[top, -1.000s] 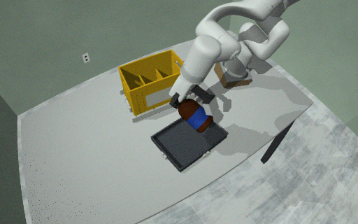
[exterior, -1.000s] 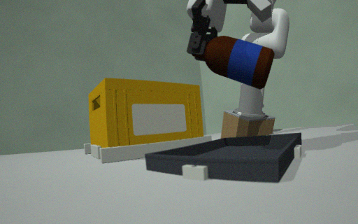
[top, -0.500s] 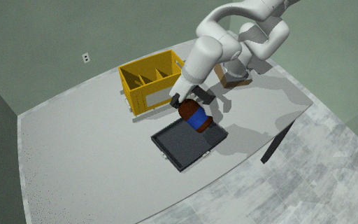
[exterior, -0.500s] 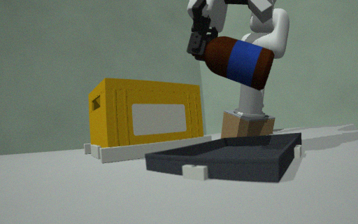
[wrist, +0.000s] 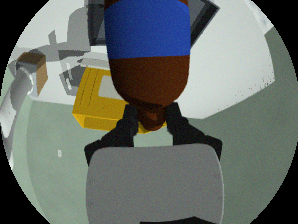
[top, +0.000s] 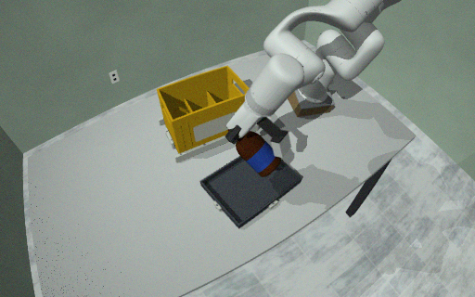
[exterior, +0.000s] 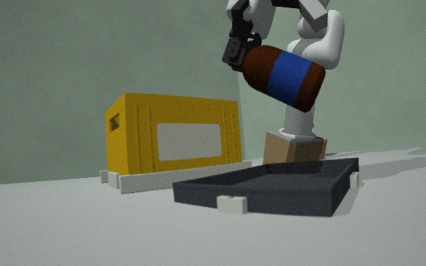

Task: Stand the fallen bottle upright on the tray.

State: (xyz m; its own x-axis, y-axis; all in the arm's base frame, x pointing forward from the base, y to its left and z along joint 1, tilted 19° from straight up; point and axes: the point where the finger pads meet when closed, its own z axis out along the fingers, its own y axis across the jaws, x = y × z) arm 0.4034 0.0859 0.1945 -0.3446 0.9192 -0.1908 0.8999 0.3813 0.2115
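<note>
Right now my hand is 40 mm to the right of the brown bottle, 30 mm above it and 20 mm past it. Also, from my hand: dark grey tray (190 mm below, 50 mm to the left, 20 mm behind); yellow crate (240 mm to the right, 120 mm below, 10 mm behind).
</note>
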